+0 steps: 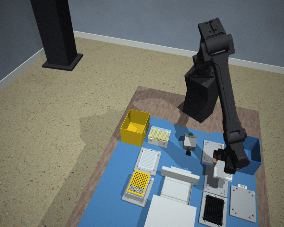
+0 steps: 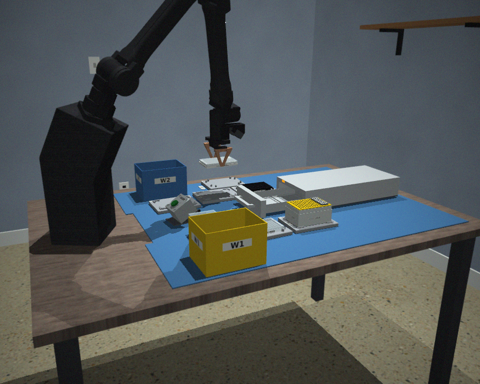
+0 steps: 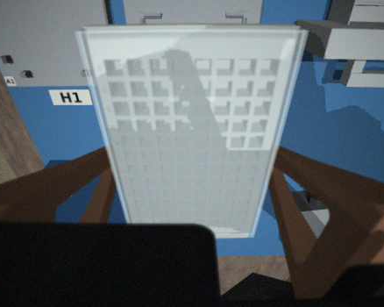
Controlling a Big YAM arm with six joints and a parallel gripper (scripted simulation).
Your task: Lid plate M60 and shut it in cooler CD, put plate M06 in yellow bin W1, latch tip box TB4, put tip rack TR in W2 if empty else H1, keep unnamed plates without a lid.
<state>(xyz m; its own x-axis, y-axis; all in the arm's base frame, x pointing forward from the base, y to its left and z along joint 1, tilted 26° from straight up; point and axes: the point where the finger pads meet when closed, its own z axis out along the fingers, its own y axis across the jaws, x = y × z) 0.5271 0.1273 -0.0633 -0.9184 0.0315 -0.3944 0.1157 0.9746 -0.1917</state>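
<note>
Now: hand 12 cm short of the cooler drawer, 21 cm to the left of it and 12 cm above it. The rest, counted from my hand: white assay plate (right at my hand); nest N3 (1 cm behind, 14 cm below); clear plate lid (right at my hand).
</note>
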